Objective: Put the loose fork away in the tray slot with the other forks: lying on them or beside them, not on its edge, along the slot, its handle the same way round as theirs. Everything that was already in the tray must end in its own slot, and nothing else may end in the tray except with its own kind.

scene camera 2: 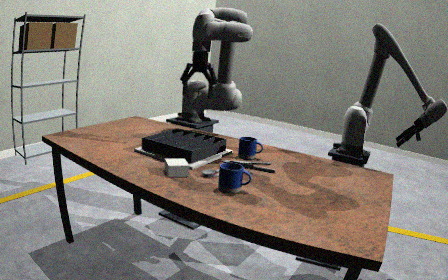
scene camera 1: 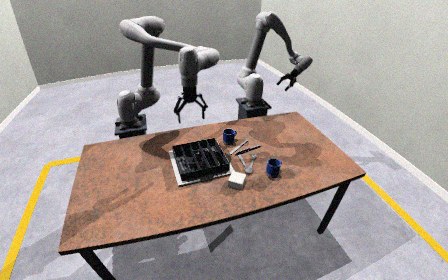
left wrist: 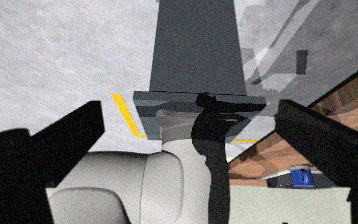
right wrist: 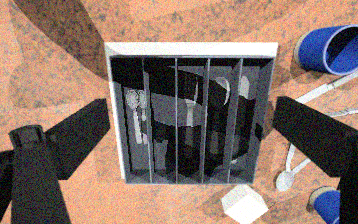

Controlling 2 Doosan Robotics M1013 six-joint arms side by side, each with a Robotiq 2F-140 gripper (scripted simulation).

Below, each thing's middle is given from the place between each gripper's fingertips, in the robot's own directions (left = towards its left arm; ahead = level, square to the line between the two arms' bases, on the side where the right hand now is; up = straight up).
Right now my right hand (scene camera 2: pixel 196 96) is 10 cm short of the black tray (scene camera 2: pixel 201 146), 1 cm to the right of it and 22 cm above it.
Right now my left hand is 69 cm short of the black tray, 104 cm to the left of it and 8 cm above it.
